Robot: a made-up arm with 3 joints. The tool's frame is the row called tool. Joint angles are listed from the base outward.
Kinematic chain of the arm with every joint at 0, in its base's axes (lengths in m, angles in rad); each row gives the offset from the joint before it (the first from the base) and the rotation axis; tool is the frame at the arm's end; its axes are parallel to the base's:
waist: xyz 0 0 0.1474 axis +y
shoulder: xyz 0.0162 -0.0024 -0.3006 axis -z
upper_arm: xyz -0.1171 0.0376 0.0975 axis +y
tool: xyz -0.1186 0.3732 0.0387
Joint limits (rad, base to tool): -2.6..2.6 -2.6..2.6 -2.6..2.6
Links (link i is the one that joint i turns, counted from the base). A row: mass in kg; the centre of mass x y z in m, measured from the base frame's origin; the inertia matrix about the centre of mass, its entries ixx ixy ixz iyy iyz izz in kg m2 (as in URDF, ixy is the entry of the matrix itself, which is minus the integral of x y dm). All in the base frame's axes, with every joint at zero. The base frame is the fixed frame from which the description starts. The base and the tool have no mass.
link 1: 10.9; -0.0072 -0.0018 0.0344; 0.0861 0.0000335 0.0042 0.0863 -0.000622 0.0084
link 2: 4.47; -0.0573 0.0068 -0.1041; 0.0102 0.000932 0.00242 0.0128 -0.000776 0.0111
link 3: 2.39; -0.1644 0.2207 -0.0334; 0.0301 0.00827 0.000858 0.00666 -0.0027 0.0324
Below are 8 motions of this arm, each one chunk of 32 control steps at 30 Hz.
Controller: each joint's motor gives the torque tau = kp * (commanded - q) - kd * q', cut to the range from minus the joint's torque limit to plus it. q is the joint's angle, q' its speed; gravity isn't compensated. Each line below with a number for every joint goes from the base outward.
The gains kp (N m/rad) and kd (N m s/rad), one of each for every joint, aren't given. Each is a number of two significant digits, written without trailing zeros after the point. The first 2 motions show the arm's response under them.
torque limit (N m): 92 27 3.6
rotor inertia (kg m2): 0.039 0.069 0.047
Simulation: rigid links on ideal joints. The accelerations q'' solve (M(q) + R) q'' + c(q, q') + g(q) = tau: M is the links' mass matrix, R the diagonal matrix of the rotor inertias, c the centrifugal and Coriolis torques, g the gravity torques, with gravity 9.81 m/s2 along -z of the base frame. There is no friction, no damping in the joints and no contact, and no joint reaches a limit. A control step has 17 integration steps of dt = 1/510 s. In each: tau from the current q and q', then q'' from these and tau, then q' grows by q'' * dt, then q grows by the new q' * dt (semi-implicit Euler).
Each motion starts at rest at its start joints. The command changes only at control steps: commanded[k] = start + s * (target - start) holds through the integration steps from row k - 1 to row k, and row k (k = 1, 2, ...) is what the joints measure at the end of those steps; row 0 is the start. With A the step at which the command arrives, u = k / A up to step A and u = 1 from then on. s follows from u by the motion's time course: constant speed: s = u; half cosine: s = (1 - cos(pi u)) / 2; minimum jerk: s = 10 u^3 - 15 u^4 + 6 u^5; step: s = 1 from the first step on.
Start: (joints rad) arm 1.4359 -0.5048 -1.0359
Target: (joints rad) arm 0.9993 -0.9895 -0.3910
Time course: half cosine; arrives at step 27
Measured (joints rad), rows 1 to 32:
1: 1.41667 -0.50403 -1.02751
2: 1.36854 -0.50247 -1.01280
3: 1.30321 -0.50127 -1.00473
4: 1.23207 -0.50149 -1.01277
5: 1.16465 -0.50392 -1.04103
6: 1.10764 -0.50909 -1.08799
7: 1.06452 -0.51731 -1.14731
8: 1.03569 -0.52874 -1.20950
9: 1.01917 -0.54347 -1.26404
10: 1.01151 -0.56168 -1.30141
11: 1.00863 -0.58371 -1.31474
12: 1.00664 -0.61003 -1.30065
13: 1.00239 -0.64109 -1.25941
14: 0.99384 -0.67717 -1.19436
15: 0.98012 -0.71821 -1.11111
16: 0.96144 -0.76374 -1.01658
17: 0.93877 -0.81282 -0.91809
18: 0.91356 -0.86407 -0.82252
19: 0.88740 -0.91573 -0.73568
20: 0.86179 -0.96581 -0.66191
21: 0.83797 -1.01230 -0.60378
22: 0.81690 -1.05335 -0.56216
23: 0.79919 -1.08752 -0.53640
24: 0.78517 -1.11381 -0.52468
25: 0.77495 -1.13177 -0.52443
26: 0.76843 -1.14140 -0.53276
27: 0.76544 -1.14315 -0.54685
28: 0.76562 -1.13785 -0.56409
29: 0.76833 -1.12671 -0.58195
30: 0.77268 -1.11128 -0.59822
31: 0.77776 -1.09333 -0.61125
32: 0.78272 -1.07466 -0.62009
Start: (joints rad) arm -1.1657 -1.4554 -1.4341
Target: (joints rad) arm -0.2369 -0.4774 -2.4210
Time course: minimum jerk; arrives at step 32
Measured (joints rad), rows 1 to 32:
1: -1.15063 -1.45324 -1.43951
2: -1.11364 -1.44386 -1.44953
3: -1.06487 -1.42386 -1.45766
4: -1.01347 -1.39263 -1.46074
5: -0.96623 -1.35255 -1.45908
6: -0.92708 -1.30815 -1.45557
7: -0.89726 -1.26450 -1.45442
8: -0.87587 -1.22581 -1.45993
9: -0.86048 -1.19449 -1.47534
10: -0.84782 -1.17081 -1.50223
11: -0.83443 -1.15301 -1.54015
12: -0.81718 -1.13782 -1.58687
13: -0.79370 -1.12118 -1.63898
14: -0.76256 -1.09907 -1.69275
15: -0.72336 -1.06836 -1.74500
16: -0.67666 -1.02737 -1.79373
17: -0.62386 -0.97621 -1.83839
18: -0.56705 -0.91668 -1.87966
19: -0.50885 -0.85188 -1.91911
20: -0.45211 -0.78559 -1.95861
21: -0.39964 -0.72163 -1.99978
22: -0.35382 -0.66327 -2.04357
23: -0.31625 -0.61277 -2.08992
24: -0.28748 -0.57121 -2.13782
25: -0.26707 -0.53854 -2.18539
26: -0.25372 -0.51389 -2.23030
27: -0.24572 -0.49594 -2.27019
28: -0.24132 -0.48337 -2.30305
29: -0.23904 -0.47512 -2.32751
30: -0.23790 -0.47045 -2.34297
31: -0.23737 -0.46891 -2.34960
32: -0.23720 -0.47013 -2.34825
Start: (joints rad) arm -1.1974 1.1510 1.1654
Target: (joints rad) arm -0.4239 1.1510 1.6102
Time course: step
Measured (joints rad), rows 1 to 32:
1: -1.10208 1.17915 1.17719
2: -0.87858 1.23469 1.22146
3: -0.60409 1.28507 1.30697
4: -0.34462 1.30399 1.43596
5: -0.14647 1.27555 1.60467
6: -0.03333 1.20068 1.79820
7: -0.00645 1.09750 1.99041
8: -0.04909 0.99256 2.16027
9: -0.13372 0.91251 2.29077
10: -0.23087 0.87598 2.37084
11: -0.31680 0.88927 2.39540
12: -0.37759 0.94637 2.36206
13: -0.40951 1.03208 2.27189
14: -0.41690 1.12579 2.14278
15: -0.40772 1.20708 2.00125
16: -0.38986 1.26068 1.87137
17: -0.36938 1.27936 1.76868
18: -0.35015 1.26425 1.69801
19: -0.33428 1.22279 1.65551
20: -0.32259 1.16585 1.63275
21: -0.31500 1.10499 1.62052
22: -0.31098 1.05030 1.61141
23: -0.30984 1.00900 1.60101
24: -0.31098 0.98482 1.58796
25: -0.31386 0.97814 1.57337
26: -0.31800 0.98666 1.55982
27: -0.32286 1.00634 1.55037
28: -0.32794 1.03240 1.54777
29: -0.33271 1.06017 1.55374
30: -0.33669 1.08576 1.56869
31: -0.33950 1.10637 1.59164
32: -0.34089 1.12049 1.62047

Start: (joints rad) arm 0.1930 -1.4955 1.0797
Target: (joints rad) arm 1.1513 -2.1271 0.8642
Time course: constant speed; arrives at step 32
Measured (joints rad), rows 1 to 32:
1: 0.18811 -1.49704 1.07891
2: 0.17928 -1.50437 1.07791
3: 0.17424 -1.52095 1.07754
4: 0.17817 -1.54747 1.07688
5: 0.19326 -1.58222 1.07387
6: 0.21899 -1.62192 1.06623
7: 0.25284 -1.66269 1.05233
8: 0.29125 -1.70109 1.03171
9: 0.33058 -1.73484 1.00532
10: 0.36795 -1.76314 0.97522
11: 0.40160 -1.78653 0.94407
12: 0.43105 -1.80650 0.91449
13: 0.45681 -1.82494 0.88857
14: 0.48003 -1.84370 0.86755
15: 0.50210 -1.86417 0.85173
16: 0.52427 -1.88714 0.84063
17: 0.54743 -1.91273 0.83316
18: 0.57204 -1.94053 0.82792
19: 0.59811 -1.96974 0.82349
20: 0.62536 -1.99945 0.81862
21: 0.65333 -2.02879 0.81238
22: 0.68155 -2.05715 0.80427
23: 0.70968 -2.08421 0.79418
24: 0.73748 -2.10995 0.78232
25: 0.76491 -2.13459 0.76912
26: 0.79201 -2.15849 0.75512
27: 0.81891 -2.18203 0.74086
28: 0.84574 -2.20556 0.72678
29: 0.87260 -2.22929 0.71322
30: 0.89956 -2.25335 0.70036
31: 0.92663 -2.27772 0.68829
32: 0.95380 -2.30229 0.67695

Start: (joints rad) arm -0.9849 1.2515 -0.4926
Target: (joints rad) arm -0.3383 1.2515 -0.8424
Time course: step
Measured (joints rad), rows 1 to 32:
1: -0.90294 1.28712 -0.47615
2: -0.71425 1.35776 -0.45883
3: -0.48740 1.42449 -0.48402
4: -0.27685 1.45979 -0.58303
5: -0.11764 1.44527 -0.76283
6: -0.02517 1.37346 -1.00041
7: 0.00196 1.25357 -1.25156
8: -0.02276 1.11378 -1.47103
9: -0.07890 0.99401 -1.61642
10: -0.14585 0.92681 -1.66495
11: -0.20740 0.92495 -1.61411
12: -0.25400 0.98028 -1.47991
13: -0.28336 1.06883 -1.30284
14: -0.29859 1.16448 -1.12213
15: -0.30464 1.24804 -0.96582
16: -0.30533 1.30933 -0.84989
17: -0.30270 1.34499 -0.78009
18: -0.29767 1.35567 -0.75489
19: -0.29066 1.34444 -0.76804
20: -0.28200 1.31599 -0.81032
21: -0.27207 1.27617 -0.87086
22: -0.26133 1.23146 -0.93833
23: -0.25050 1.18815 -1.00232
24: -0.24058 1.15150 -1.05458
25: -0.23271 1.12504 -1.09000
26: -0.22788 1.11036 -1.10694
27: -0.22665 1.10721 -1.10690
28: -0.22902 1.11400 -1.09369
29: -0.23438 1.12833 -1.07228
30: -0.24172 1.14746 -1.04772
31: -0.24982 1.16869 -1.02436
32: -0.25750 1.18954 -1.00536

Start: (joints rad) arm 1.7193 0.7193 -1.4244
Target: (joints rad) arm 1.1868 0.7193 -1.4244
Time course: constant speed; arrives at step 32
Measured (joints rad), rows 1 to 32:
1: 1.69703 0.71891 -1.42402
2: 1.64293 0.72526 -1.42369
3: 1.57192 0.74703 -1.42636
4: 1.49737 0.78842 -1.43571
5: 1.42896 0.84792 -1.45422
6: 1.37192 0.91882 -1.48242
7: 1.32757 0.99111 -1.51940
8: 1.29488 1.05422 -1.56347
9: 1.27197 1.09962 -1.61209
10: 1.25695 1.12247 -1.66146
11: 1.24811 1.12204 -1.70661
12: 1.24386 1.10116 -1.74196
13: 1.24259 1.06517 -1.76258
14: 1.24275 1.02061 -1.76528
15: 1.24288 0.97400 -1.74944
16: 1.24169 0.93078 -1.71714
17: 1.23812 0.89486 -1.67276
18: 1.23137 0.86844 -1.62210
19: 1.22099 0.85226 -1.57135
20: 1.20696 0.84600 -1.52618
21: 1.18964 0.84856 -1.49108
22: 1.16971 0.85833 -1.46896
23: 1.14807 0.87335 -1.46102
24: 1.12563 0.89148 -1.46685
25: 1.10329 0.91052 -1.48462
26: 1.08176 0.92845 -1.51150
27: 1.06158 0.94357 -1.54402
28: 1.04306 0.95463 -1.57844
29: 1.02630 0.96096 -1.61122
30: 1.01122 0.96242 -1.63925
31: 0.99758 0.95936 -1.66022
32: 0.98505 0.95256 -1.67271

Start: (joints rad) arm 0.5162 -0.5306 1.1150
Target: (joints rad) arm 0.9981 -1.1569 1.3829
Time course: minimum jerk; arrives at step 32
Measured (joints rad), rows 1 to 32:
1: 0.50172 -0.52936 1.11666
2: 0.46677 -0.52642 1.12165
3: 0.42254 -0.52300 1.13005
4: 0.37989 -0.52035 1.14195
5: 0.34746 -0.51964 1.15747
6: 0.33057 -0.52192 1.17652
7: 0.33082 -0.52812 1.19854
8: 0.34664 -0.53903 1.22251
9: 0.37422 -0.55518 1.24712
10: 0.40872 -0.57675 1.27104
11: 0.44545 -0.60360 1.29321
12: 0.48072 -0.63526 1.31301
13: 0.51225 -0.67114 1.33031
14: 0.53926 -0.71060 1.34540
15: 0.56216 -0.75301 1.35882
16: 0.58216 -0.79776 1.37120
17: 0.60074 -0.84421 1.38304
18: 0.61929 -0.89165 1.39463
19: 0.63878 -0.93923 1.40595
20: 0.65963 -0.98598 1.41671
21: 0.68169 -1.03087 1.42642
22: 0.70433 -1.07283 1.43460
23: 0.72664 -1.11093 1.44083
24: 0.74760 -1.14443 1.44492
25: 0.76629 -1.17283 1.44698
26: 0.78197 -1.19595 1.44733
27: 0.79420 -1.21384 1.44652
28: 0.80284 -1.22680 1.44518
29: 0.80805 -1.23527 1.44397
30: 0.81023 -1.23982 1.44343
31: 0.80995 -1.24108 1.44401
32: 0.80794 -1.23978 1.44606

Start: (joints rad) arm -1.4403 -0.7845 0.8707
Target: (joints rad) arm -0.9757 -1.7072 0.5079
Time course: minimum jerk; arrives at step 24
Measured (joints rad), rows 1 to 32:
1: -1.42280 -0.78387 0.85934
2: -1.37976 -0.78231 0.83032
3: -1.32312 -0.78070 0.78966
4: -1.26413 -0.78071 0.74409
5: -1.21152 -0.78459 0.70032
6: -1.17048 -0.79482 0.66363
7: -1.14244 -0.81374 0.63676
8: -1.12567 -0.84314 0.61966
9: -1.11619 -0.88409 0.60995
10: -1.10908 -0.93673 0.60389
11: -1.09964 -1.00015 0.59740
12: -1.08435 -1.07248 0.58692
13: -1.06140 -1.15088 0.57001
14: -1.03085 -1.23182 0.54578
15: -0.99450 -1.31141 0.51498
16: -0.95538 -1.38582 0.47975
17: -0.91707 -1.45171 0.44303
18: -0.88301 -1.50660 0.40786
19: -0.85578 -1.54913 0.37677
20: -0.83675 -1.57906 0.35144
21: -0.82594 -1.59713 0.33271
22: -0.82232 -1.60486 0.32069
23: -0.82413 -1.60425 0.31492
24: -0.82929 -1.59759 0.31463
25: -0.83567 -1.58738 0.31878
26: -0.84141 -1.57603 0.32626
27: -0.84530 -1.56553 0.33597
28: -0.84684 -1.55720 0.34691
29: -0.84618 -1.55170 0.35820
30: -0.84392 -1.54905 0.36909
31: -0.84089 -1.54886 0.37892
32: -0.83790 -1.55051 0.38714

